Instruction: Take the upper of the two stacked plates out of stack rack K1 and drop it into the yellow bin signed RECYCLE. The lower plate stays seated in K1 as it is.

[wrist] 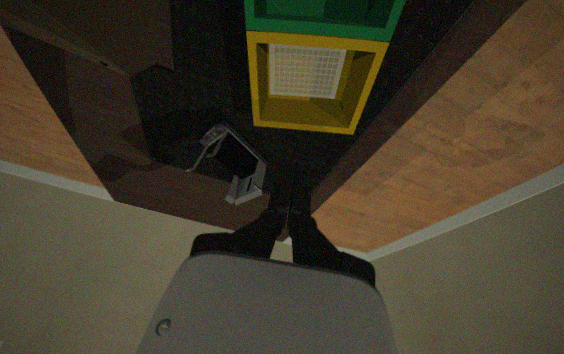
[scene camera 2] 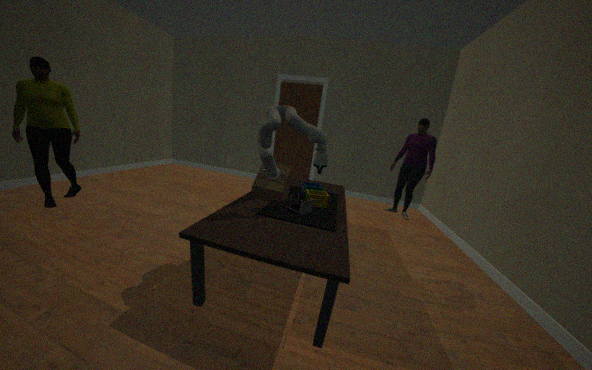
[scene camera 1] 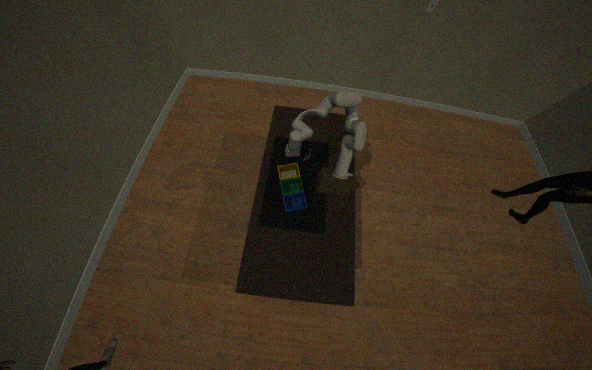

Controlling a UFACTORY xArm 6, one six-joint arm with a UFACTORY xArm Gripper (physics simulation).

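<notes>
My gripper is there for me to see. So is a black microplate, and I can see a pale gridded plate as well.
</notes>
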